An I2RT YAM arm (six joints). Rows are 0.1 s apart.
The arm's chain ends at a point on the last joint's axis. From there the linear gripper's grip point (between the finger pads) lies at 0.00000 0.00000 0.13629 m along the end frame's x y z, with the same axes.
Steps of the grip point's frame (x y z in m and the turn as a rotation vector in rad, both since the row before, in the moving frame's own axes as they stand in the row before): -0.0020, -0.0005, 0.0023, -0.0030, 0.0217, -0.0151; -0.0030, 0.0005, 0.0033, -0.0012, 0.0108, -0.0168; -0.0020, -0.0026, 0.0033, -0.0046, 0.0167, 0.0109; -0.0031, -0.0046, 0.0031, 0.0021, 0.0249, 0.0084; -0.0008, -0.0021, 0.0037, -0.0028, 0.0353, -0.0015; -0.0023, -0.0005, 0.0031, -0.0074, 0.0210, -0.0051
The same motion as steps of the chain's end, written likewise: -0.0050, -0.0009, 0.0023, -0.0030, 0.0217, -0.0151; -0.0045, 0.0003, 0.0033, -0.0012, 0.0108, -0.0168; -0.0043, -0.0032, 0.0033, -0.0046, 0.0167, 0.0109; -0.0065, -0.0043, 0.0031, 0.0021, 0.0249, 0.0084; -0.0056, -0.0025, 0.0038, -0.0028, 0.0353, -0.0015; -0.0052, -0.0015, 0.0031, -0.0074, 0.0210, -0.0051
